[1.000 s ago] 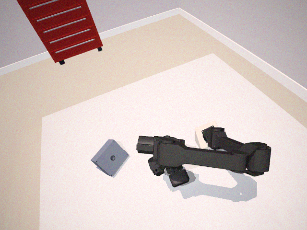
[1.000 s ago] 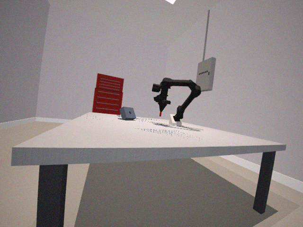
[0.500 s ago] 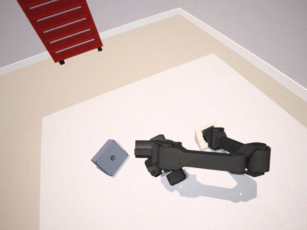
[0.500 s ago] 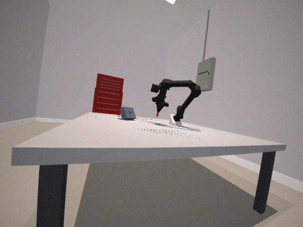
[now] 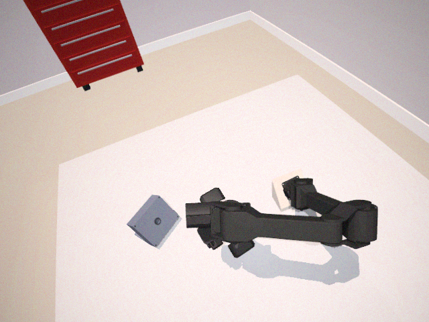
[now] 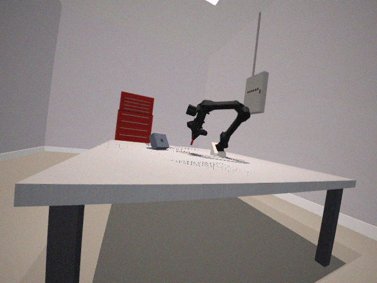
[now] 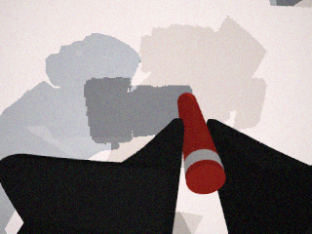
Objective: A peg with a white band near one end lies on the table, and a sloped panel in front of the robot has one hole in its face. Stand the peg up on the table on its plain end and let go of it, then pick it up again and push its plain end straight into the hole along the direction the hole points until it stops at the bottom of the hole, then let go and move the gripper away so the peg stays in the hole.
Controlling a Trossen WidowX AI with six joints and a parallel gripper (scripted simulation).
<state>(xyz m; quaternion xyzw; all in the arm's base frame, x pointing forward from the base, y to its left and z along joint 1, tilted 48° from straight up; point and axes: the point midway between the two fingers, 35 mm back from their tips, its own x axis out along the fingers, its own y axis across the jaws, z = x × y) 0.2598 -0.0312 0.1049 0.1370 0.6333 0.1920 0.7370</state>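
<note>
Now: gripper tip 200 mm short of the grey-blue sloped panel, 150 mm to the left of it and 50 mm above it. The rest, counted from my gripper tip: red peg: 10 mm to the left, 10 mm above.
</note>
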